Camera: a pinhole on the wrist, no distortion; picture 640 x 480 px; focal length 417.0 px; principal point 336.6 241.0 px. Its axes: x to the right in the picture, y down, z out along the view. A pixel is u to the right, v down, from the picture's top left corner.
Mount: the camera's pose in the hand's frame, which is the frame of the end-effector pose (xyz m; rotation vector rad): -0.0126 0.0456 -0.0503 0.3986 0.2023 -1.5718
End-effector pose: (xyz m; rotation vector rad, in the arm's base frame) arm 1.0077 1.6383 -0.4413 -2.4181 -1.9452 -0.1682
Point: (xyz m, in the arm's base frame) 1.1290 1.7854 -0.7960
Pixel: 126.7 460.6
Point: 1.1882 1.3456 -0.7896
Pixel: outside the picture
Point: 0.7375 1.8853 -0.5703
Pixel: outside the picture
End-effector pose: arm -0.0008 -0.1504 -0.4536 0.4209 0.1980 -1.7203
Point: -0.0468 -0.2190 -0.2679
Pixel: 270.2 311.1
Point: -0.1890 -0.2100 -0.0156
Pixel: 315.2 235.7
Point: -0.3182 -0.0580 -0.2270
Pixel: 567.5 174.4
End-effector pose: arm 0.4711 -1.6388 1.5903 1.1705 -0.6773 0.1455
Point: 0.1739 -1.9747 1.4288
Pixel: 339.8 94.6
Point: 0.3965 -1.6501 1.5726
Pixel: 321.5 64.2
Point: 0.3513 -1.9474 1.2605
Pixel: 564.3 108.7
